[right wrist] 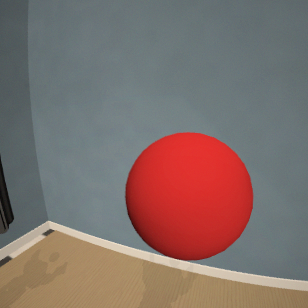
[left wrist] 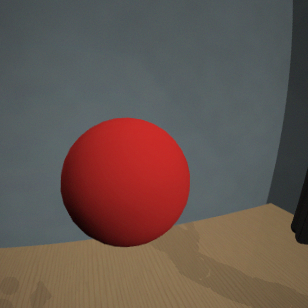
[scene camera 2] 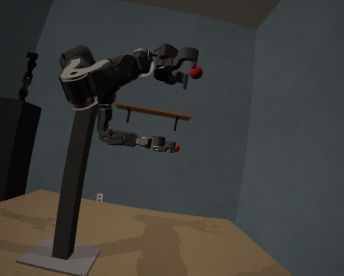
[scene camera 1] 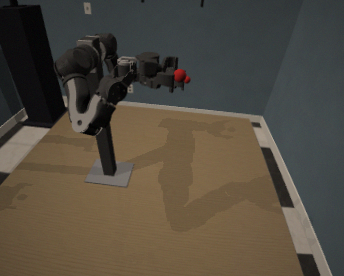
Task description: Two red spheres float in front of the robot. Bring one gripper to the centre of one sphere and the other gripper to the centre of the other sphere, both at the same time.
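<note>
One red sphere (scene camera 1: 179,75) (scene camera 2: 196,72) (right wrist: 189,196) floats at the tips of my right gripper (scene camera 1: 173,76) (scene camera 2: 190,76), which is open and empty; in scene camera 2 the sphere shows slightly beyond the fingertips. In the right wrist view it lies right of and below the middle. The other red sphere (scene camera 1: 187,79) (scene camera 2: 177,148) (left wrist: 125,182) floats at the tips of my left gripper (scene camera 2: 173,147), which is open; a finger partly covers the sphere in scene camera 2. In the left wrist view it lies left of and below the middle. My left gripper is mostly hidden in scene camera 1.
The pedestal (scene camera 1: 106,150) (scene camera 2: 73,185) stands on a grey base plate (scene camera 1: 125,177) (scene camera 2: 30,257). A wooden shelf (scene camera 2: 150,110) hangs on the wall behind the arms. A tall dark cabinet (scene camera 1: 32,65) (scene camera 2: 15,150) stands at the left. Blue walls surround the wooden floor (scene camera 1: 125,235).
</note>
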